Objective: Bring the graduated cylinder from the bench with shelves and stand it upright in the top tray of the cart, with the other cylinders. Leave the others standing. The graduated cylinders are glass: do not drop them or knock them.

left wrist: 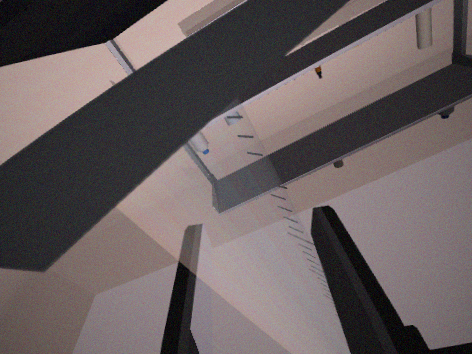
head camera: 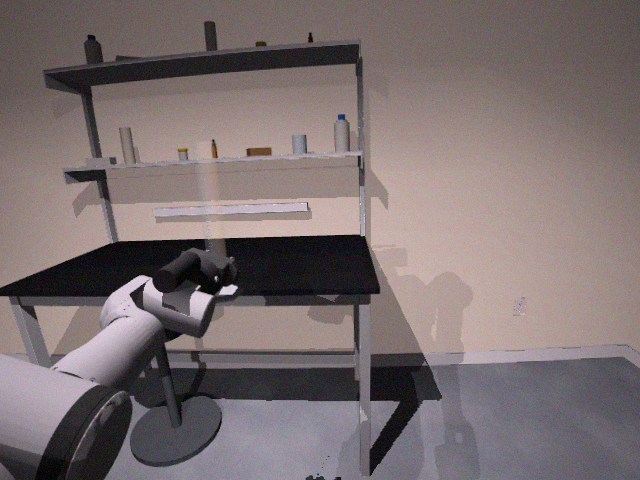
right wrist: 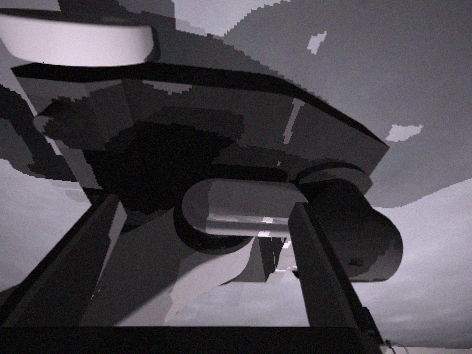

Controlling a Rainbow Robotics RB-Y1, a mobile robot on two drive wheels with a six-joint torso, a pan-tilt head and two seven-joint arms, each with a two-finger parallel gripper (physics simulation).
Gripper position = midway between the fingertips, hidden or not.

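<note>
A graduated cylinder [head camera: 204,152] and a bench with shelves [head camera: 322,270] are part of the robot's scene, as are its left gripper [left wrist: 259,228] and its right gripper [right wrist: 209,208].
</note>
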